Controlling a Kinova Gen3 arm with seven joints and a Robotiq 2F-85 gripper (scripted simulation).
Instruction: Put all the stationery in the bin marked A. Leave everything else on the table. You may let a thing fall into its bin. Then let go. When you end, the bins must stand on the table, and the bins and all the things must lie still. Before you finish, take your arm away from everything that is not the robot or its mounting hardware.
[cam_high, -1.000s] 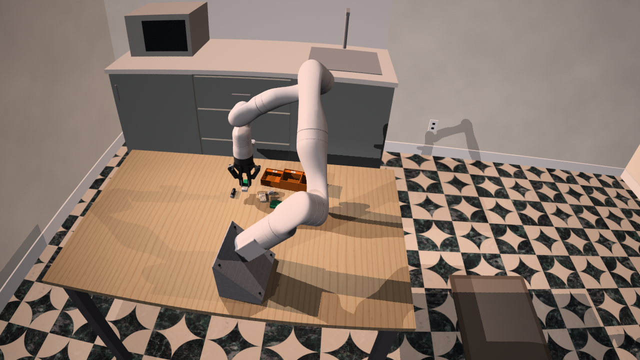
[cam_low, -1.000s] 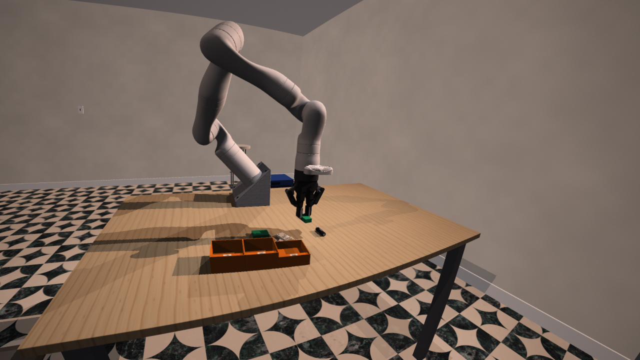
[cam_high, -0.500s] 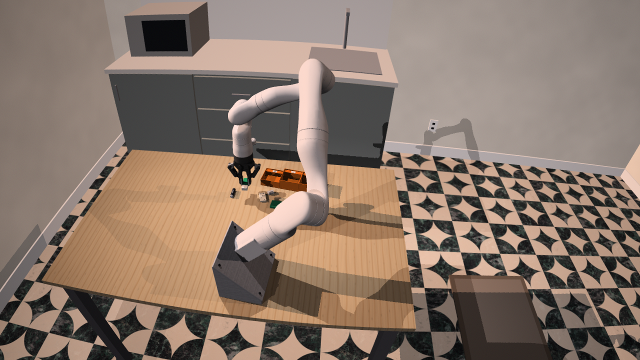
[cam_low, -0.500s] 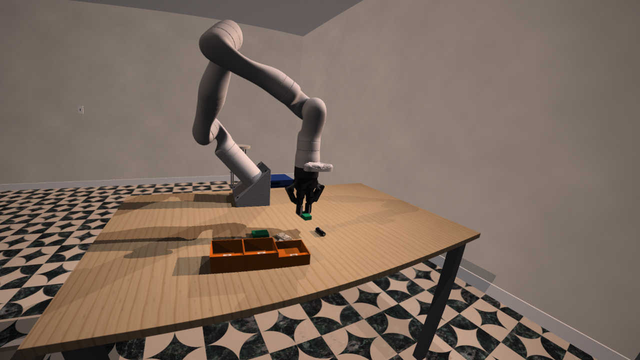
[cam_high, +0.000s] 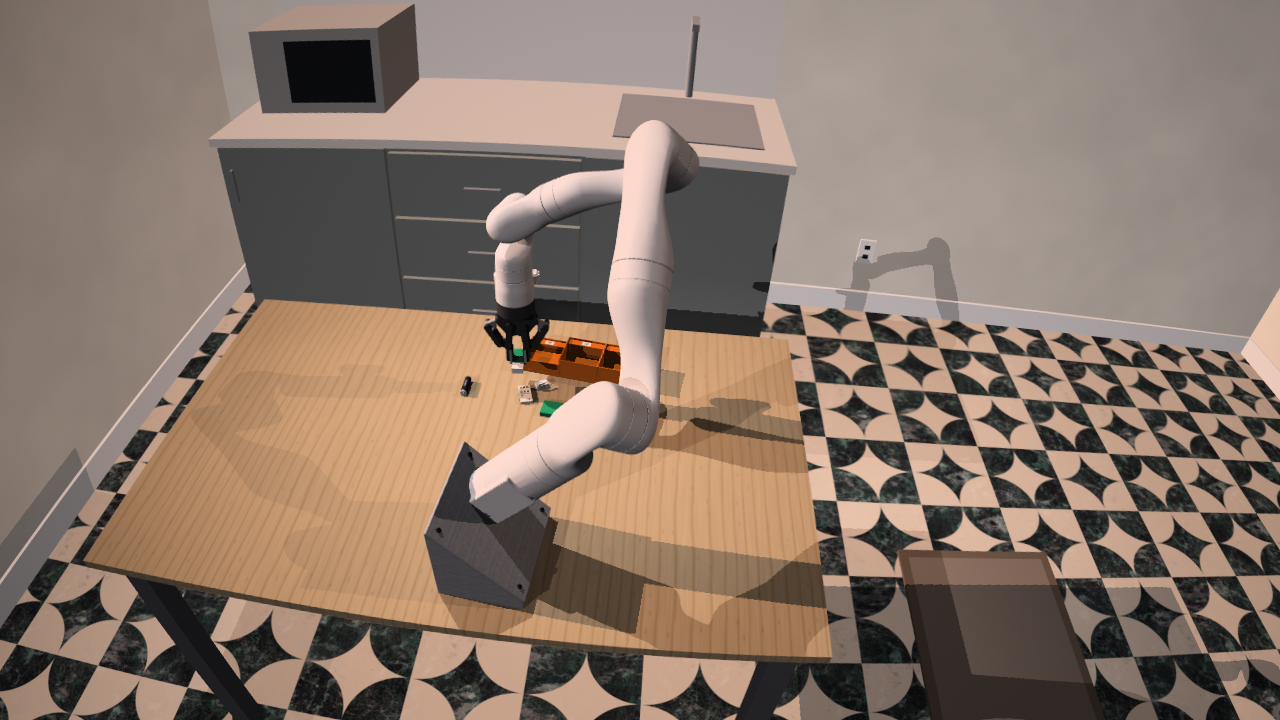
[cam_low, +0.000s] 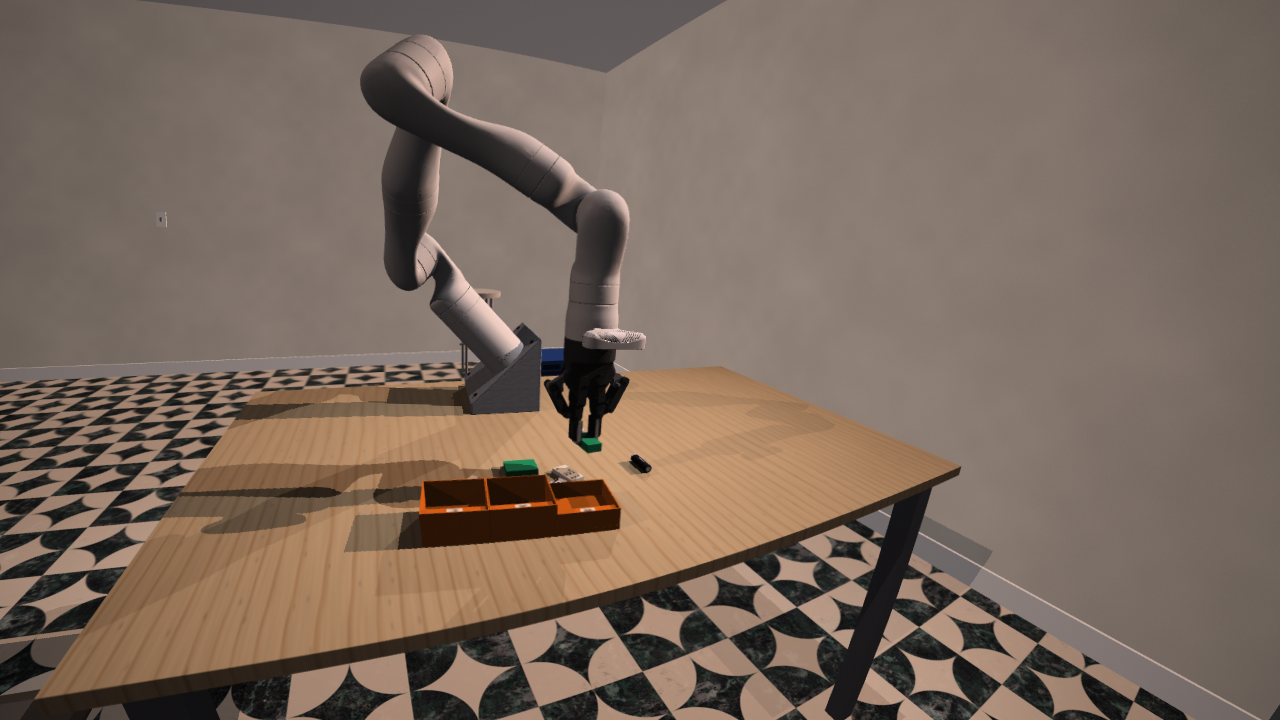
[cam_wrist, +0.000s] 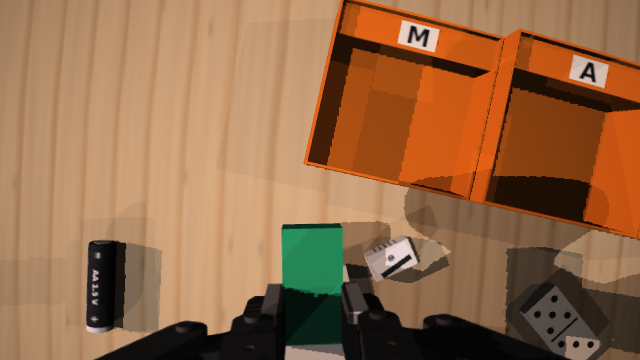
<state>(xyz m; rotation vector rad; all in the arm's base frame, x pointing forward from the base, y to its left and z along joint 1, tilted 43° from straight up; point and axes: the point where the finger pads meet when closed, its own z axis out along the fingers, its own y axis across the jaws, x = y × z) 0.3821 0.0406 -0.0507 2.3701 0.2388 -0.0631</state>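
Now: hand 11 cm to the left of the orange three-compartment bin, 9 cm short of it and 7 cm above it. The rest, counted from my hand: white pencil sharpener 8 cm below, 5 cm to the right, 1 cm ahead; then green-and-white eraser 2 cm below, 1 cm behind; then green block 9 cm to the right, 8 cm below, 6 cm behind.
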